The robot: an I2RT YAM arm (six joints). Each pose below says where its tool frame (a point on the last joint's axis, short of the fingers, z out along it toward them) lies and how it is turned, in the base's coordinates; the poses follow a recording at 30 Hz.
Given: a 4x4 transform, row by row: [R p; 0 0 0 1], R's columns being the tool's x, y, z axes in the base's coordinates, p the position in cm. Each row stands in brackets.
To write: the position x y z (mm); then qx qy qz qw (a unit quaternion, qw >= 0). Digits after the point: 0 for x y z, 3 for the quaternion.
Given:
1: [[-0.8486 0.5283 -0.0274 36.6], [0.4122 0.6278 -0.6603 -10.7], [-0.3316 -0.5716 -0.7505 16.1], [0 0 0 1]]
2: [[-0.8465 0.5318 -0.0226 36.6], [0.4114 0.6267 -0.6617 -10.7], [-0.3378 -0.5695 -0.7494 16.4], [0 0 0 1]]
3: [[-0.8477 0.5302 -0.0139 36.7], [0.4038 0.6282 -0.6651 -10.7], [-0.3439 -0.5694 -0.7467 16.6], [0 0 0 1]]
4: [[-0.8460 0.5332 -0.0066 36.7], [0.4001 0.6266 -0.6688 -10.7], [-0.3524 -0.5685 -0.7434 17.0], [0 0 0 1]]
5: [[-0.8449 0.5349 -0.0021 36.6], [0.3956 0.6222 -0.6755 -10.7], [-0.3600 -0.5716 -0.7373 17.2], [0 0 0 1]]
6: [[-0.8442 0.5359 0.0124 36.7], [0.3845 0.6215 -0.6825 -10.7], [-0.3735 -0.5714 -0.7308 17.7], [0 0 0 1]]
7: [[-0.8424 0.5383 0.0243 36.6], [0.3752 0.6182 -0.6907 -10.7], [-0.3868 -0.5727 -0.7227 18.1], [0 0 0 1]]
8: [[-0.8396 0.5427 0.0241 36.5], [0.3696 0.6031 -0.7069 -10.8], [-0.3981 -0.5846 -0.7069 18.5], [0 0 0 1]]
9: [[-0.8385 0.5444 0.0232 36.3], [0.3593 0.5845 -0.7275 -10.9], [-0.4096 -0.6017 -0.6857 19.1], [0 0 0 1]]
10: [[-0.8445 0.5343 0.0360 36.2], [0.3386 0.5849 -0.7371 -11.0], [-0.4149 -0.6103 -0.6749 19.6], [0 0 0 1]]
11: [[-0.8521 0.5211 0.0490 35.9], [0.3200 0.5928 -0.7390 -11.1], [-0.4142 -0.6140 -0.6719 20.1], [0 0 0 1]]
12: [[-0.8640 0.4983 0.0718 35.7], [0.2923 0.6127 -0.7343 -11.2], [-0.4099 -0.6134 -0.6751 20.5], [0 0 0 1]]
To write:
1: 366 -107 161 0.262 0.898 -0.343 0.085
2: 366 -107 164 0.263 0.898 -0.343 0.088
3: 367 -107 166 0.260 0.898 -0.344 0.092
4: 367 -107 170 0.260 0.897 -0.345 0.096
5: 366 -107 172 0.260 0.895 -0.348 0.100
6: 367 -107 177 0.257 0.894 -0.351 0.108
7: 366 -107 181 0.256 0.892 -0.354 0.115
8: 365 -108 185 0.257 0.887 -0.364 0.119
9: 363 -109 191 0.256 0.882 -0.377 0.123
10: 362 -110 196 0.248 0.881 -0.382 0.128
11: 359 -111 201 0.238 0.883 -0.383 0.131
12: 357 -112 205 0.223 0.888 -0.380 0.136
